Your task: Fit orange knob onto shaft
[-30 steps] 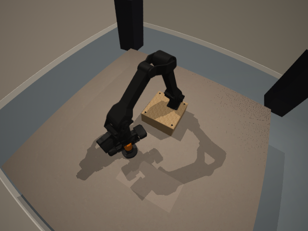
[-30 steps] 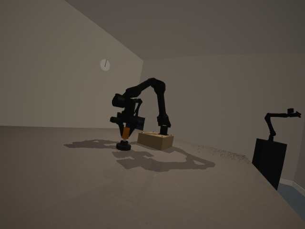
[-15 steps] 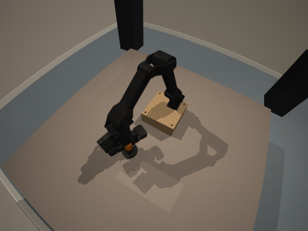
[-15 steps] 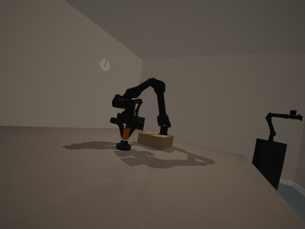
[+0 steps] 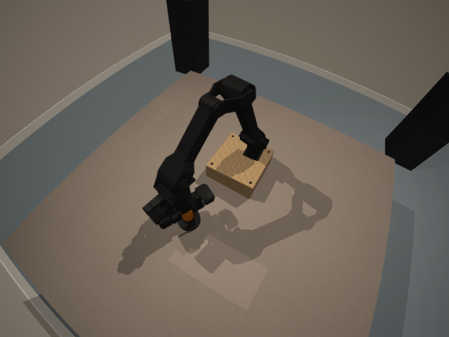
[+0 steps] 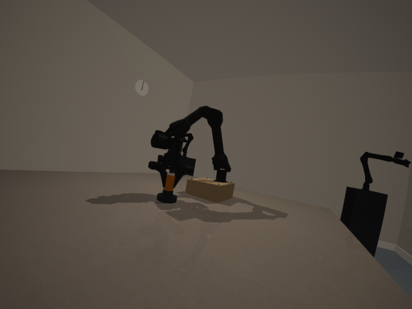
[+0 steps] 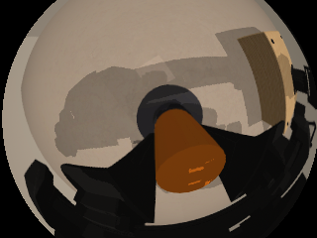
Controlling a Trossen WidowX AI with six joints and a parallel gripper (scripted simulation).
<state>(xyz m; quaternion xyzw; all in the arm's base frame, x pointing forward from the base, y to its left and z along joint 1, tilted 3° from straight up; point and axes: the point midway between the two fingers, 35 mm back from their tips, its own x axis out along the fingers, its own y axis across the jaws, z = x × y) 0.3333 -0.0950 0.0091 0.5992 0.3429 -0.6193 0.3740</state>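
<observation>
My gripper tip is 20 mm above the black round pedestal. Also, from my gripper tip: orange knob (30 mm above).
</observation>
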